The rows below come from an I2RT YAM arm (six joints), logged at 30 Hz.
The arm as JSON. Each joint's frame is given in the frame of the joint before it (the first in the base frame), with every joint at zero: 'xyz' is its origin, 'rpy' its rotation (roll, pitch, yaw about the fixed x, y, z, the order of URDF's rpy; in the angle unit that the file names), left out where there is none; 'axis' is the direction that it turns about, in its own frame. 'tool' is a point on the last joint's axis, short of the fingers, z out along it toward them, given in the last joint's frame.
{
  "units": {
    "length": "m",
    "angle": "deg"
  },
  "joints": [
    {
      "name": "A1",
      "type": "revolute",
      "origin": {
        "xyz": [
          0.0,
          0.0,
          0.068
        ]
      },
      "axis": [
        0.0,
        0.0,
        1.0
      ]
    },
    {
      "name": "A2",
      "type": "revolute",
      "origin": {
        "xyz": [
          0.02,
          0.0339,
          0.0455
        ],
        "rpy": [
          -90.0,
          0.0,
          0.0
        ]
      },
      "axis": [
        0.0,
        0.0,
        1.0
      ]
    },
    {
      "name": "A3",
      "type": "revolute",
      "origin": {
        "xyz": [
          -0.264,
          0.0,
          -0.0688
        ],
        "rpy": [
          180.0,
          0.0,
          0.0
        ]
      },
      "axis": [
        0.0,
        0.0,
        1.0
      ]
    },
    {
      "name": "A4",
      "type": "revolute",
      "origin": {
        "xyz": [
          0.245,
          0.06,
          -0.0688
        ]
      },
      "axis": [
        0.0,
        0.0,
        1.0
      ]
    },
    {
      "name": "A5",
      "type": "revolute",
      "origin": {
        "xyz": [
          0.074,
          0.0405,
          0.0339
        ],
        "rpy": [
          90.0,
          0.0,
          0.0
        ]
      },
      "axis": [
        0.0,
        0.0,
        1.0
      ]
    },
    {
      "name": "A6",
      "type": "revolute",
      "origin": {
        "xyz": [
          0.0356,
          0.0,
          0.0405
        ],
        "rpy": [
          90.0,
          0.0,
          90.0
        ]
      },
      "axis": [
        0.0,
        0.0,
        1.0
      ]
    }
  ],
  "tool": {
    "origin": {
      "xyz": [
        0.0,
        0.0,
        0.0
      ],
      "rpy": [
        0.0,
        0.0,
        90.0
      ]
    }
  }
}
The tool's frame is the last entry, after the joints.
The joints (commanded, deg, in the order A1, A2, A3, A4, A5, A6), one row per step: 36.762 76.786 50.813 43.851 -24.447 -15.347; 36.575 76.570 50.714 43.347 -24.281 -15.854; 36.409 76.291 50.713 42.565 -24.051 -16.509; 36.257 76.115 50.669 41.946 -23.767 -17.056; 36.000 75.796 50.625 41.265 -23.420 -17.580; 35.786 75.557 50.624 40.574 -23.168 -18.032; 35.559 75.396 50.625 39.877 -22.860 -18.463; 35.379 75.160 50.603 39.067 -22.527 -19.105; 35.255 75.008 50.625 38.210 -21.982 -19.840; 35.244 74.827 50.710 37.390 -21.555 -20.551; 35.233 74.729 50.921 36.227 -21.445 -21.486; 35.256 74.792 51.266 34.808 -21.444 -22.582
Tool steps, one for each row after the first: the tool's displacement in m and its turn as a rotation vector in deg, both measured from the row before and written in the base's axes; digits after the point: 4 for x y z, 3 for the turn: 0.0002 -0.0012 -0.0004 -0.419 -0.090 -0.485; 0.0001 -0.0012 0.0000 -0.544 -0.109 -0.563; 0.0003 -0.0010 -0.0005 -0.477 -0.022 -0.568; 0.0003 -0.0018 0.0001 -0.409 -0.056 -0.725; 0.0003 -0.0013 0.0000 -0.428 0.028 -0.570; 0.0007 -0.0012 -0.0004 -0.458 0.122 -0.629; 0.0003 -0.0012 -0.0004 -0.599 0.001 -0.653; 0.0005 -0.0008 -0.0006 -0.663 0.026 -0.819; 0.0000 -0.0004 0.0000 -0.610 -0.076 -0.581; 0.0002 0.0000 -0.0003 -0.968 -0.058 -0.312; 0.0007 0.0006 -0.0008 -1.240 0.025 -0.187
